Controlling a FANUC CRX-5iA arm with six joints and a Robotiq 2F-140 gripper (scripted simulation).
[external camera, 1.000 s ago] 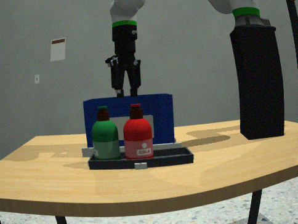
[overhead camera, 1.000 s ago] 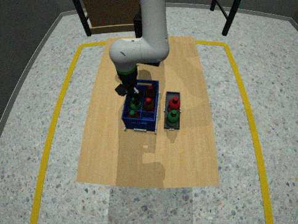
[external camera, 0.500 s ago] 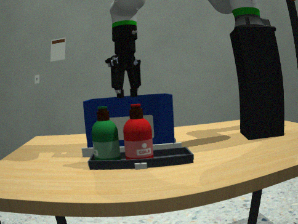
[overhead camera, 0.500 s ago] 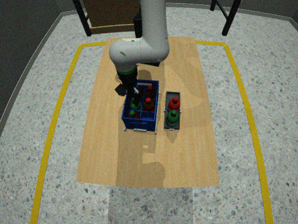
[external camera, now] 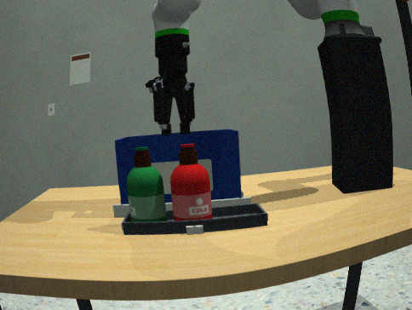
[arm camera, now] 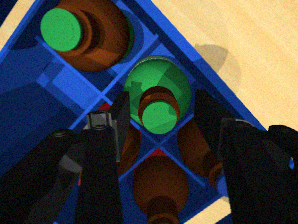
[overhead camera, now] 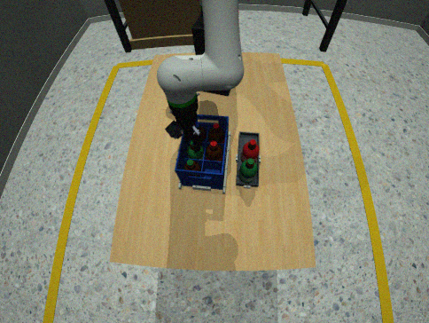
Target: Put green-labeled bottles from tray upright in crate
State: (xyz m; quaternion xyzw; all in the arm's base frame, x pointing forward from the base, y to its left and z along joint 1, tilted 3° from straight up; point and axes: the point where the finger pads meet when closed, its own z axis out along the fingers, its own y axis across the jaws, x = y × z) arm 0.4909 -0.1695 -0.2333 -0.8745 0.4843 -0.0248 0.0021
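Now: hand 10 mm short of the blue crate, 40 mm to the right of it and 80 mm above it. The rest, counted from my hand: red cola bottle 30 mm ahead, 250 mm to the left, 80 mm below; then tray 30 mm ahead, 240 mm to the left, 150 mm below.
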